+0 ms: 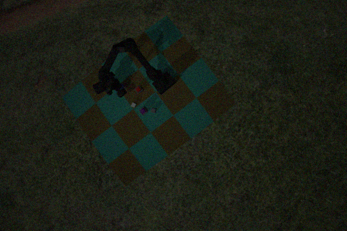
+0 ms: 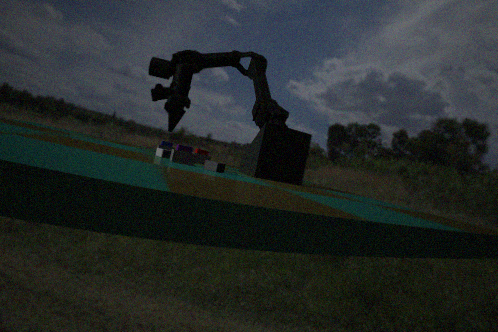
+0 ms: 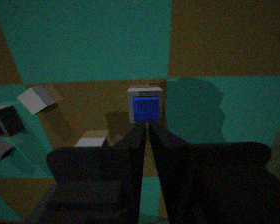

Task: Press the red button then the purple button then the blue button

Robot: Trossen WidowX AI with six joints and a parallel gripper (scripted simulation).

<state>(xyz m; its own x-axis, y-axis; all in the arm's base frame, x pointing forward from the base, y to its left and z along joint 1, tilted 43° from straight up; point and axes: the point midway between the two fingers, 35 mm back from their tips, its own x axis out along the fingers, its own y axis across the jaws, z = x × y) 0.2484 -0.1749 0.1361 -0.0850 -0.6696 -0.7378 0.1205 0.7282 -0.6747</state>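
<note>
My gripper tip is now 4 cm above the blue button. The rest, counted from my gripper tip: white block (3 cm ahead, 16 cm to the left, 6 cm below); red button (8 cm behind, 11 cm to the left, 4 cm below); purple button (1 cm ahead, 25 cm to the left, 4 cm below).
</note>
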